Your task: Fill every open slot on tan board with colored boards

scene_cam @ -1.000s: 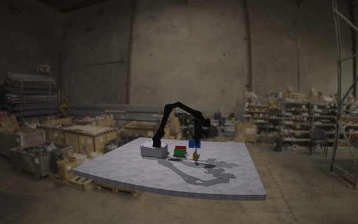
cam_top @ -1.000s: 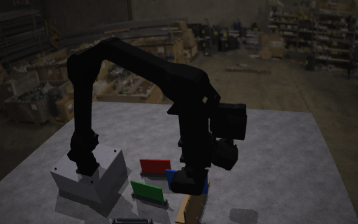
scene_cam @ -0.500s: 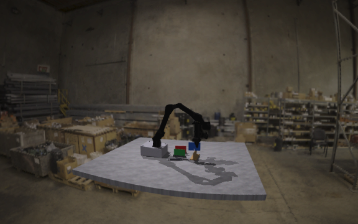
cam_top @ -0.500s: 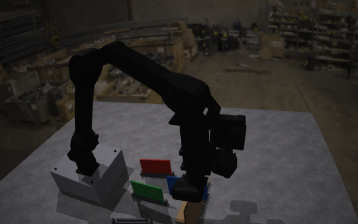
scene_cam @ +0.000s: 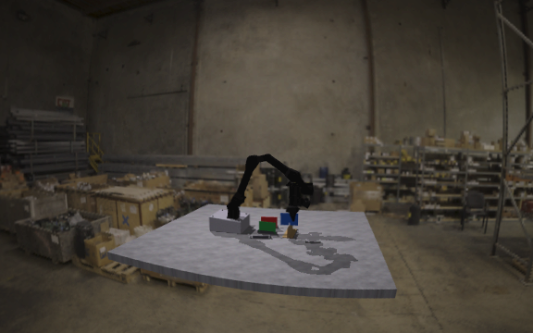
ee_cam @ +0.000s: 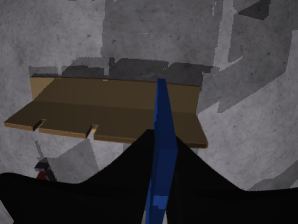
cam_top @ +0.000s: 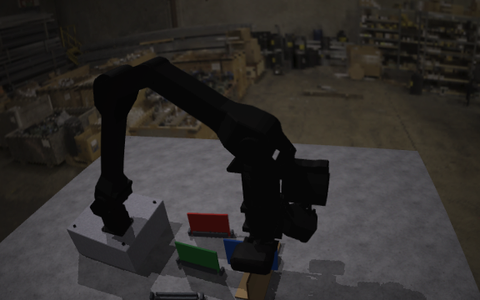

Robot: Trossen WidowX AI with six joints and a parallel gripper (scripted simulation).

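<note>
The green board is 15 cm behind my gripper tip, 6 cm below it and 3 cm to the left of it. Also, from my gripper tip: blue board: 2 cm behind; tan board: 6 cm below, 5 cm to the left, 2 cm behind; red board: 16 cm behind, 15 cm to the left, 6 cm below.
</note>
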